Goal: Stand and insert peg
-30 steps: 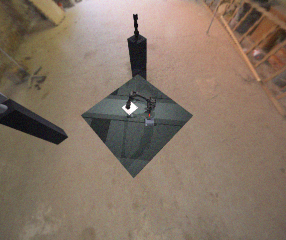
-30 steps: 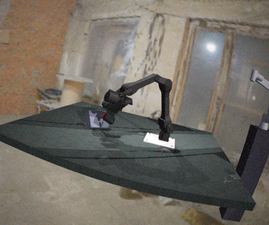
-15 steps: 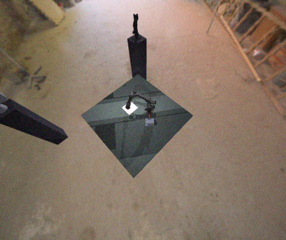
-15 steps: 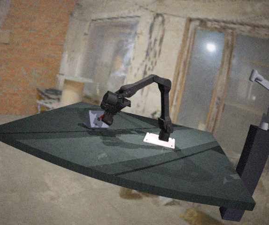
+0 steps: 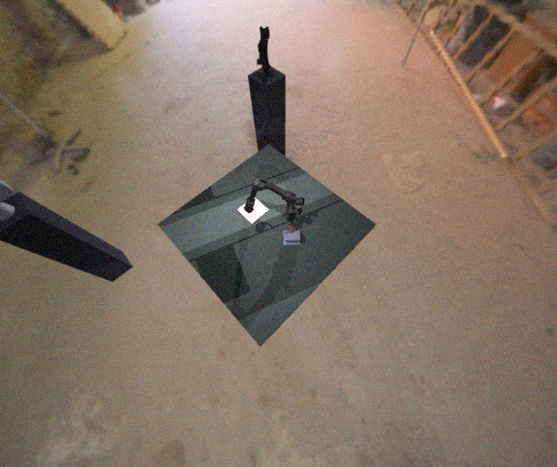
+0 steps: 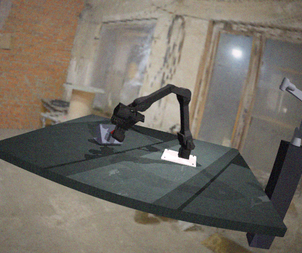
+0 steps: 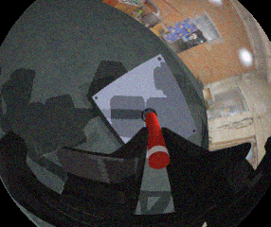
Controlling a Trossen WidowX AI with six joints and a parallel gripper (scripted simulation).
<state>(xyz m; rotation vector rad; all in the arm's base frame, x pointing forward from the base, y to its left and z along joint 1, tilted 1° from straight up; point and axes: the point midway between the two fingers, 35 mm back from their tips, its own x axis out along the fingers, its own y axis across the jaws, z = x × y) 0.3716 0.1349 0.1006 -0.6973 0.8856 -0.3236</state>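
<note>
The red peg lies 10 mm behind my gripper tip, 10 mm to the left of it and 10 mm above it. The rest, counted from my gripper tip: grey sloped panel 40 mm ahead, 40 mm to the right, 50 mm below.
</note>
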